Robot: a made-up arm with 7 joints.
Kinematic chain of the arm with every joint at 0, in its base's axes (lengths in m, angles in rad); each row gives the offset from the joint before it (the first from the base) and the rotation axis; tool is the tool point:
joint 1: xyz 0 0 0.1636 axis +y
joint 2: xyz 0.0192 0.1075 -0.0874 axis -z
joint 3: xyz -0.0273 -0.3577 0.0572 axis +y
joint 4: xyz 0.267 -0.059 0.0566 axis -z
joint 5: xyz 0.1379 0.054 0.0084 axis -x
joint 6: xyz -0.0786 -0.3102 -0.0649 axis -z
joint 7: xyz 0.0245 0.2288 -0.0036 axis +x
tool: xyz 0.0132 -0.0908 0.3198
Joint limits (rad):
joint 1: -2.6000..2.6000
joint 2: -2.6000..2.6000
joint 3: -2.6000..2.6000
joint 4: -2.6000..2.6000
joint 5: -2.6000..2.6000
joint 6: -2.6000..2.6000
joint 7: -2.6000..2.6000
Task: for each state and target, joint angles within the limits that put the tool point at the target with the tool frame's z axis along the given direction. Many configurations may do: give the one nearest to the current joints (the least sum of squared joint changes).
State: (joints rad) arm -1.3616 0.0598 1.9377 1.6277 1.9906 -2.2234 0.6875
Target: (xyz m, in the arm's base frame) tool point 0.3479 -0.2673 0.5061 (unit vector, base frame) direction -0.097 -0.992 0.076
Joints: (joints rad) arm -1.3408 -0.4556 1.8518 2.0183 1.3474 -2.1015 1.2698
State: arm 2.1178 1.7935 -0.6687 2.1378 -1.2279 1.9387 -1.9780
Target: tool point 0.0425 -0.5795 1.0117 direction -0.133 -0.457 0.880
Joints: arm 2.0095 1.3901 -0.8146 2.0580 -1.6400 2.2131 -1.7860
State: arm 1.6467 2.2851 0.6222 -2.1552 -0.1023 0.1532 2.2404
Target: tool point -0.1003 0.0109 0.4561 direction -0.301 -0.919 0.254
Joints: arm 1.6572 2.6000 -0.1889 -2.6000 0.5774 0.3203 2.5894
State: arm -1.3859 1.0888 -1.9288 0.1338 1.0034 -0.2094 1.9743
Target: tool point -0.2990 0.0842 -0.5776 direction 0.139 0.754 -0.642
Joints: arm -1.6431 1.1472 -1.1953 0.2649 1.1907 0.3543 1.6134
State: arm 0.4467 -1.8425 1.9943 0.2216 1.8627 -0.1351 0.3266
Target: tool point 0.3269 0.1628 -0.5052 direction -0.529 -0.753 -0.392
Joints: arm -0.0407 -2.1852 2.2250 0.8114 1.8621 0.8717 0.4155
